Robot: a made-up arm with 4 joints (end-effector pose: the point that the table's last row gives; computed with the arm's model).
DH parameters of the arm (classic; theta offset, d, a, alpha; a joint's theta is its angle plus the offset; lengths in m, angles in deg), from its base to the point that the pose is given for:
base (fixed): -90 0.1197 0 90
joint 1: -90 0.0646 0.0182 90
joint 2: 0 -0.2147 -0.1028 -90
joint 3: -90 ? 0.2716 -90
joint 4: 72.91 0 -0.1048 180
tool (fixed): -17.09 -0.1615 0 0
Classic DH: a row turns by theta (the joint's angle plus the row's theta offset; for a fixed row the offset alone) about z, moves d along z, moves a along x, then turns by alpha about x.
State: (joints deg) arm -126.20 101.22 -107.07 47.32
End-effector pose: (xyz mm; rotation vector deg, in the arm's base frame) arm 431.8 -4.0 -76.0 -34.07 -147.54 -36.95
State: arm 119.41 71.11 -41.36 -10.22
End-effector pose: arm -17.9 183.7 -52.5 -64.50 18.31 -66.20
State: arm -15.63 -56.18 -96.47 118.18
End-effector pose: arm -541.2 -135.0 244.3 94.09 61.09 -36.60
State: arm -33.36 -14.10 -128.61 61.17
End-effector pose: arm -389.0 -466.7 276.7 143.43 69.22 -0.17
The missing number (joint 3, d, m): 0.1404
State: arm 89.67 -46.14 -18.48 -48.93
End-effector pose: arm -195.3 -146.4 115.6 -79.03 1.70 81.21
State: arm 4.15 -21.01 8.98 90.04
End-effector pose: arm -183.2 113.5 -75.7 6.34 -26.74 -89.40
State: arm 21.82 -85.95 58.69 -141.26
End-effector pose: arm 112.1 -242.5 137.3 -111.75 33.74 66.34
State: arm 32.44 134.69 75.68 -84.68
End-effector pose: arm -52.6 -204.3 412.3 -60.17 -146.24 -69.92
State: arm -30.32 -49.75 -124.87 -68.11
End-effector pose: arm -414.6 -195.2 101.3 -102.61 130.91 -65.25
